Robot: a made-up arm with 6 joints.
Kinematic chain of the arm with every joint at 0, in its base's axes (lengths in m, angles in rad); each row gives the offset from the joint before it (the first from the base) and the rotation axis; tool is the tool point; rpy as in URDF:
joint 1: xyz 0 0 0.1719 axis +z
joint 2: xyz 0 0 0 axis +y
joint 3: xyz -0.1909 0 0.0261 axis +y
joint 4: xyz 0.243 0 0.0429 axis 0.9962 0 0.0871
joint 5: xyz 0 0 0 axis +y
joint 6: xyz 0.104 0 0.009 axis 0.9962 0 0.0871
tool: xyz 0 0 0 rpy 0 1.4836 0
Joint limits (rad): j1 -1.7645..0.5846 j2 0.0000..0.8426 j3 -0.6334..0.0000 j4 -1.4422..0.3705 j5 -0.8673..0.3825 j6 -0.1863..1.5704
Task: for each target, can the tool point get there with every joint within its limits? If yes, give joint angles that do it. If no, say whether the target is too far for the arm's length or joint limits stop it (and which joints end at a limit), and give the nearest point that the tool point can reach.
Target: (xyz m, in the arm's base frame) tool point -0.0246 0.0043 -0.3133
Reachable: no: joint limits stop it (at a limit: joint 1, joint 2, joint 3, joint 5) | nearest point -0.0273 -0.1271 0.0842 | short by 0.419 m
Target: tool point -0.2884 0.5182 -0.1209
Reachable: no: too far | nearest point 0.0752 0.1444 0.1400 | short by 0.583 m
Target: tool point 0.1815 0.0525 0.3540
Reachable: yes | joints 0.3179 0.5009 -0.5572 -1.0571 0.0748 1.1606
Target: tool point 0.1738 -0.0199 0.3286
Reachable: yes | joints -0.2259 0.4836 -0.2542 -0.2729 -0.7670 1.2821
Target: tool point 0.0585 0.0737 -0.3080
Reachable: no: joint limits stop it (at a limit: joint 1, joint 2, joint 3, joint 5) | nearest point 0.1066 0.0744 0.0842 | short by 0.395 m
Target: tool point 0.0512 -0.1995 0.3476
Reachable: yes | joints -1.3159 0.6055 -0.5736 0.1538 -0.0464 0.2729
